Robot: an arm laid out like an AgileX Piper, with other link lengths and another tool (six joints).
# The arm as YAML. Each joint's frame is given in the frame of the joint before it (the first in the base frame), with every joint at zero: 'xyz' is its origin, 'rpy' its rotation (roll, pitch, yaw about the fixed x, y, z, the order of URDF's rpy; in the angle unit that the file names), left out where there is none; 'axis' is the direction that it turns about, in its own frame. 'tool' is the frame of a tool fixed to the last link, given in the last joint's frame.
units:
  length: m
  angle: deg
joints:
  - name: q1
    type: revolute
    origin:
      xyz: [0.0, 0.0, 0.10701]
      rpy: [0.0, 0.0, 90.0]
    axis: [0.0, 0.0, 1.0]
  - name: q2
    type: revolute
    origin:
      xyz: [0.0, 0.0, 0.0]
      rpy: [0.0, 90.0, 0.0]
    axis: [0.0, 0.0, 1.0]
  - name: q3
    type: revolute
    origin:
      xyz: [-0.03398, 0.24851, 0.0]
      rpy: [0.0, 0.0, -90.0]
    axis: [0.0, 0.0, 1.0]
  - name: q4
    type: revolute
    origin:
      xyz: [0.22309, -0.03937, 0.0]
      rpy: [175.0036, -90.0, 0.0]
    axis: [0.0, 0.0, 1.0]
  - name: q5
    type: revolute
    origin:
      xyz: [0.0, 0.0, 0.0]
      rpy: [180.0, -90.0, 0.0]
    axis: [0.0, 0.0, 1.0]
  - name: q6
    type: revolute
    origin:
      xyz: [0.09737, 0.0, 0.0]
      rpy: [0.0, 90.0, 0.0]
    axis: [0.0, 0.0, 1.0]
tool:
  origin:
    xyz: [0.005, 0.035, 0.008]
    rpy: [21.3, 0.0, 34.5]
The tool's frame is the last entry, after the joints.
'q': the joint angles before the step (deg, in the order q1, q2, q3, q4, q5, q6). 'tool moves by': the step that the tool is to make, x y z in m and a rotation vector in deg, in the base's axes. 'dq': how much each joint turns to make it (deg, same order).
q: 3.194, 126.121, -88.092, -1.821, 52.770, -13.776
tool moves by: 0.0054, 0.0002, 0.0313, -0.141, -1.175, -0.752
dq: -0.004, -2.424, -4.404, -0.195, 5.685, 0.681
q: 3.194, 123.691, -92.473, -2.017, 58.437, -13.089
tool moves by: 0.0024, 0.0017, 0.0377, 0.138, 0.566, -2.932
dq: 0.005, -1.681, -6.976, 0.064, 9.301, 2.626
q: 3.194, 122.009, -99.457, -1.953, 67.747, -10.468
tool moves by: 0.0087, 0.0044, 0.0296, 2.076, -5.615, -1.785
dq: -0.005, -1.717, -5.258, 1.635, 1.278, 1.369
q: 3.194, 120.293, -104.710, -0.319, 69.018, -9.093
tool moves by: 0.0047, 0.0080, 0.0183, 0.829, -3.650, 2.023
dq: 1.045, -0.944, -3.255, 0.838, 0.505, -1.126
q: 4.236, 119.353, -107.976, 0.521, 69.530, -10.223
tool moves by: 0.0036, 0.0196, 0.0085, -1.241, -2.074, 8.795
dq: 3.427, 0.011, -2.132, -0.008, 0.233, -5.556
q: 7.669, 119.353, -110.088, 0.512, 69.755, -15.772
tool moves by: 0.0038, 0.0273, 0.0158, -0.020, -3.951, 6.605
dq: 4.153, 0.004, -3.931, 0.106, 0.062, -2.583
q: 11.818, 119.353, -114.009, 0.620, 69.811, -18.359
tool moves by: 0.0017, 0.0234, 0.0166, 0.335, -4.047, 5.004
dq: 3.451, -0.005, -3.999, 0.001, 0.009, -1.674
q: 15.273, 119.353, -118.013, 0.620, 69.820, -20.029
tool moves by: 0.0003, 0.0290, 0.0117, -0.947, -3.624, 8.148
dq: 4.398, 0.817, -3.984, -0.200, 0.030, -4.173
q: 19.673, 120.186, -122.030, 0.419, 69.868, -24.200
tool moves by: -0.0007, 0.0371, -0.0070, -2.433, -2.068, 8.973
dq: 5.526, 2.400, -1.928, -1.182, -1.466, -4.035
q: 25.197, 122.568, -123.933, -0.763, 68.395, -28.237
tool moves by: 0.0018, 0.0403, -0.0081, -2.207, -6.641, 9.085
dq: 5.790, 1.935, -0.059, -3.110, -6.837, -3.853
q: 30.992, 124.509, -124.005, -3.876, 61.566, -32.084
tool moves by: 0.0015, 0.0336, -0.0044, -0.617, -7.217, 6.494
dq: 4.409, 1.633, -0.080, -3.278, -7.445, -1.969
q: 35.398, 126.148, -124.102, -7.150, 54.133, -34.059
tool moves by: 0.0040, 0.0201, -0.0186, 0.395, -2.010, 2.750
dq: 1.844, 2.940, -0.008, -0.612, -4.866, -0.382
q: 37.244, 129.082, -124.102, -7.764, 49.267, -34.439
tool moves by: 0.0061, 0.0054, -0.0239, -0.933, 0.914, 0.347
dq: 0.085, 3.187, -0.021, -0.198, -1.891, 0.003
